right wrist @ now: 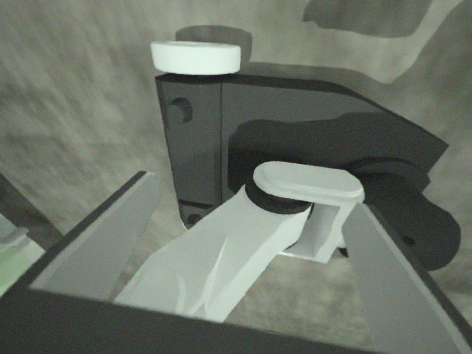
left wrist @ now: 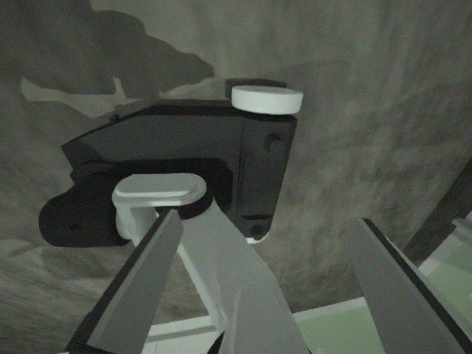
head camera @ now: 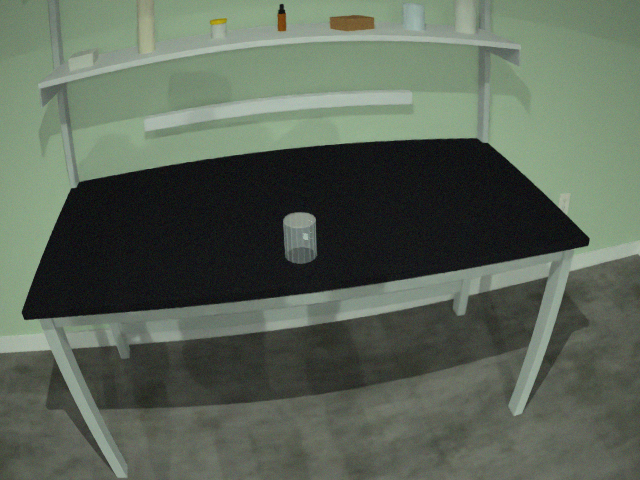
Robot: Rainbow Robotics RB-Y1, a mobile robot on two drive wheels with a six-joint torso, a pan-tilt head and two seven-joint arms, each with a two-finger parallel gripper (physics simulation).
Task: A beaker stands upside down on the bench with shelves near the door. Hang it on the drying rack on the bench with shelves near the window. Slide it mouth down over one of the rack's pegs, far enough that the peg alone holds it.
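Places are measured from the robot's base along level axes (x ahead, y left, z up), in centimetres.
Pixels of known places: left gripper, fingertip midpoint: (left wrist: 261, 224); right gripper, fingertip midpoint: (right wrist: 250, 200).
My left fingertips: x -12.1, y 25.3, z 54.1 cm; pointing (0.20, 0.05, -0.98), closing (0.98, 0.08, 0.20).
Note:
Behind a point stands the place of what it marks.
A clear glass beaker (head camera: 299, 237) @[x 94.3, y 8.2, z 83.0 cm] stands upside down on the black top of the bench (head camera: 170, 227) @[x 111.2, y 43.5, z 76.4 cm], near the middle of its front half, in the head view. My left gripper (left wrist: 261, 224) @[x -12.1, y 25.3, z 54.1 cm] is open and empty in the left wrist view, over the floor beside my own base. My right gripper (right wrist: 250, 200) @[x -18.5, y -24.0, z 53.4 cm] is open and empty in the right wrist view, also over the floor beside my base. Neither gripper shows in the head view, and both are away from the beaker. The drying rack does not show in these views.
A shelf (head camera: 248, 45) @[x 129.6, y 22.6, z 121.0 cm] above the bench's back holds a brown box (head camera: 352, 22) @[x 144.9, y -5.4, z 124.9 cm], a small amber bottle (head camera: 281, 20) @[x 146.2, y 15.2, z 125.8 cm], a yellow-lidded jar (head camera: 218, 28) @[x 142.5, y 33.4, z 125.3 cm] and other containers. A white rail (head camera: 279, 104) @[x 157.9, y 17.6, z 94.0 cm] runs below it. My dark base (left wrist: 195, 135) @[x -20.0, y 17.5, z 17.0 cm] (right wrist: 300, 105) @[x -24.7, y -19.6, z 17.0 cm] shows beneath both grippers.

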